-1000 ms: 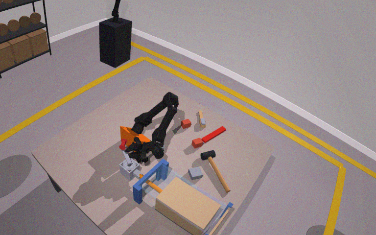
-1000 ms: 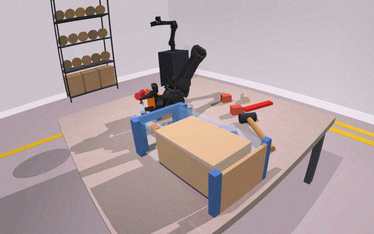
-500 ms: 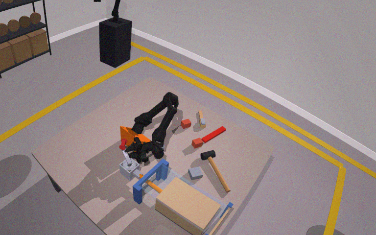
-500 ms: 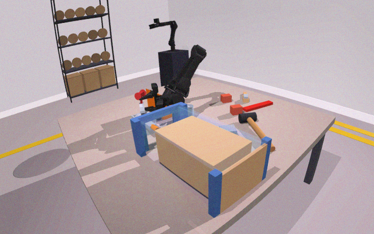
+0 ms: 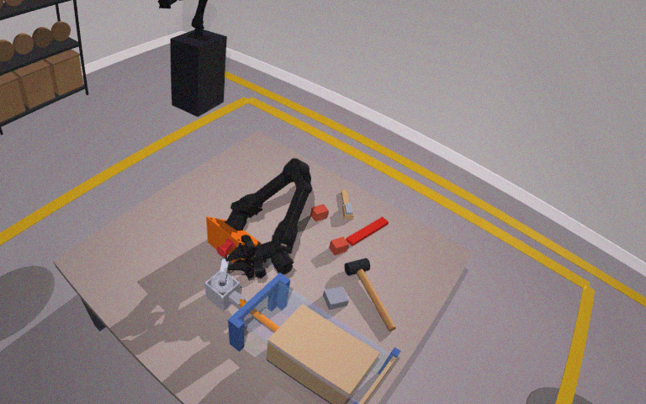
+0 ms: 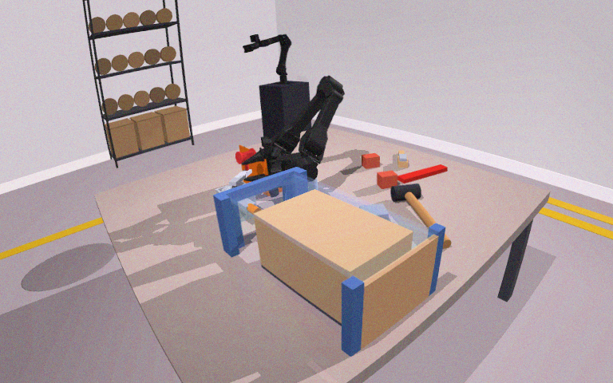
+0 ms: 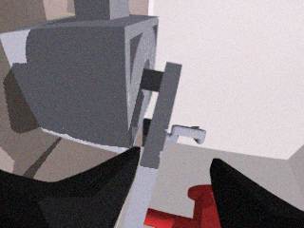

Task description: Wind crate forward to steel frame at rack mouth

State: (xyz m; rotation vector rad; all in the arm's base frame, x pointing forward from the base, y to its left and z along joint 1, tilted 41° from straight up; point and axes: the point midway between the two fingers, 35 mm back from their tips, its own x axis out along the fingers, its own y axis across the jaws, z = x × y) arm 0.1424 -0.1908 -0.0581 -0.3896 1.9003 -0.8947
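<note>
The winch handle lies 1 cm below my gripper tip and 1 cm behind it. From my gripper tip the other things lie so: red knob 4 cm to the left, 3 cm behind, 2 cm above; then grey hand winch 9 cm below, 6 cm to the right, 1 cm ahead; then blue steel frame 18 cm ahead, 7 cm to the right, 2 cm below.
</note>
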